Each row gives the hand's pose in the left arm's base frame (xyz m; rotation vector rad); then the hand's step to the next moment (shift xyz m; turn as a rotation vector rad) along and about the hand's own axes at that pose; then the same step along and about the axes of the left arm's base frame.
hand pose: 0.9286 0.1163 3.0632 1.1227 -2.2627 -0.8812
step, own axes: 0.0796 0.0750 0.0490 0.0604 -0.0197 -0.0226
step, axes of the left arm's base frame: -0.1153 -0.0141 0.0295 -0.0090 -0.0663 0.0086
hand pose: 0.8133 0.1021 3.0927 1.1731 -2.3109 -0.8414
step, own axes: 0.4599 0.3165 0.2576 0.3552 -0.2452 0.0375
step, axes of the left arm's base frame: -0.5930 -0.1483 0.0662 -0.0804 -0.3939 -0.1616
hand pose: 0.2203 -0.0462 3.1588 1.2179 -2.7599 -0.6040
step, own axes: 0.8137 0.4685 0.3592 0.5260 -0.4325 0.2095
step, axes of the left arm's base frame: -0.9604 -0.1848 -0.2328 -0.1036 -0.5754 -0.4072
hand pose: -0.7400 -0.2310 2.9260 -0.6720 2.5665 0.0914
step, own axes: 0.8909 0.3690 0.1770 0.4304 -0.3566 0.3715
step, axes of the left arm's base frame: -0.7787 -0.0407 -0.5943 0.0037 -0.4369 -0.5094
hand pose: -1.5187 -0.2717 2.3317 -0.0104 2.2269 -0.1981
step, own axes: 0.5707 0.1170 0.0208 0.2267 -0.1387 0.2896
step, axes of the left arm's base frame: -0.3285 0.0685 -0.4767 0.0787 -0.1947 -0.3323
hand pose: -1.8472 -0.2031 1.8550 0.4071 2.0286 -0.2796
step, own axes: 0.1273 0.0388 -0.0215 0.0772 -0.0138 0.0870
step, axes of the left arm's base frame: -0.0575 0.0646 -0.1034 0.0308 -0.0314 -0.1085
